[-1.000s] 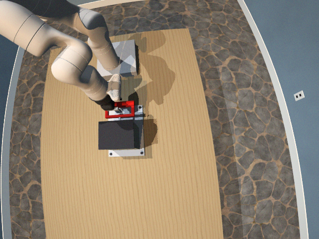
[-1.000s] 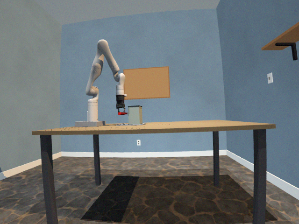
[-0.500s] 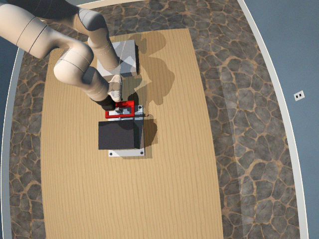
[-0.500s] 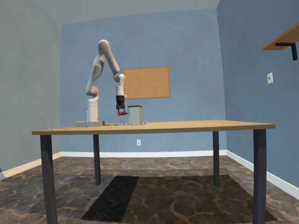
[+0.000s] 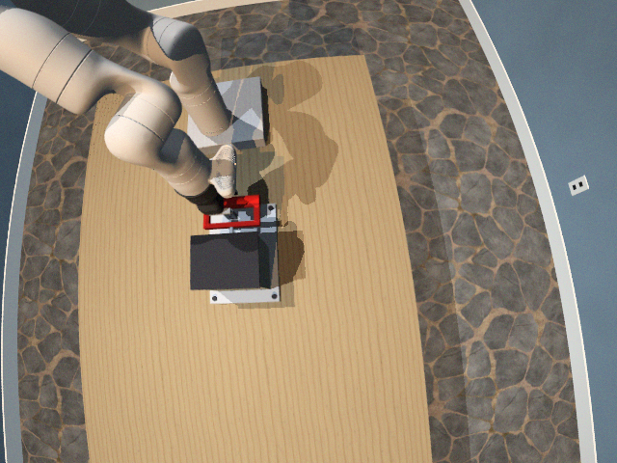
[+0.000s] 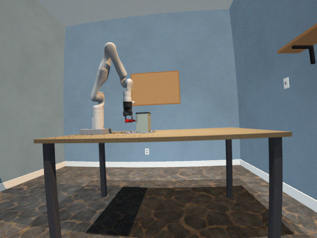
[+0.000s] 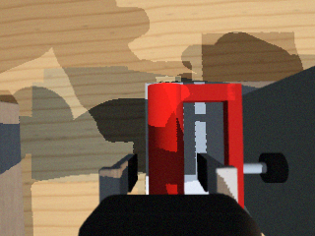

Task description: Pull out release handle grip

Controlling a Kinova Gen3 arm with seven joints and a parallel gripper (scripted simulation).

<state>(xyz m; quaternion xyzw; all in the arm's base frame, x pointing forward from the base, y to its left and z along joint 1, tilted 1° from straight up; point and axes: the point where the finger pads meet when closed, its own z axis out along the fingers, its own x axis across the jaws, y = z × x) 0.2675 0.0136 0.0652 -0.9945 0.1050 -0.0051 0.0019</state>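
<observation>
My hand is 90 mm short of the base plate, 20 mm to the left of it and 100 mm above it.
</observation>
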